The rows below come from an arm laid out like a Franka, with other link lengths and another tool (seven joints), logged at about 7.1 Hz.
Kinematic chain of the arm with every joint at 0, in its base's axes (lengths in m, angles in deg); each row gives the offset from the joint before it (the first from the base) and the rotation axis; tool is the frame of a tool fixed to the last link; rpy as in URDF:
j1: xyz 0 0 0.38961 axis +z
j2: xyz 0 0 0 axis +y
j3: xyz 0 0 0.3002 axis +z
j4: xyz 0.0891 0 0 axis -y
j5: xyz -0.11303 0 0.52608 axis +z
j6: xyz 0 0 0 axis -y
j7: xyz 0.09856 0 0 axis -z
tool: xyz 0.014 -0.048 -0.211 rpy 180 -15.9 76.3
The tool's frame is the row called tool.
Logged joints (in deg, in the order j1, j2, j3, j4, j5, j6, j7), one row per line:
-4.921, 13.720, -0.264, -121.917, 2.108, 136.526, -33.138
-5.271, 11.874, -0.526, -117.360, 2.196, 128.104, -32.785
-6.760, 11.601, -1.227, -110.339, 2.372, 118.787, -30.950
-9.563, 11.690, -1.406, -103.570, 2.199, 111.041, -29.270
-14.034, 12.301, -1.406, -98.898, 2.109, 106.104, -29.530
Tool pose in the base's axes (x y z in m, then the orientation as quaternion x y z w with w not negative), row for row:
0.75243, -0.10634, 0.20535, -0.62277, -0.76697, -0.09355, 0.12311
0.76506, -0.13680, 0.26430, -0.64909, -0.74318, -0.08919, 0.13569
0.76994, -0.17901, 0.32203, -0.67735, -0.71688, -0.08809, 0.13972
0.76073, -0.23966, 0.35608, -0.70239, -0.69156, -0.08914, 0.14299
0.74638, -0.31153, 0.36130, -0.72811, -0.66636, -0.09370, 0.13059
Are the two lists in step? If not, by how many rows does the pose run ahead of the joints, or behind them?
The pose runs 1 row ahead of the joints: the pose in row i belongs to the joints in row i + 1.
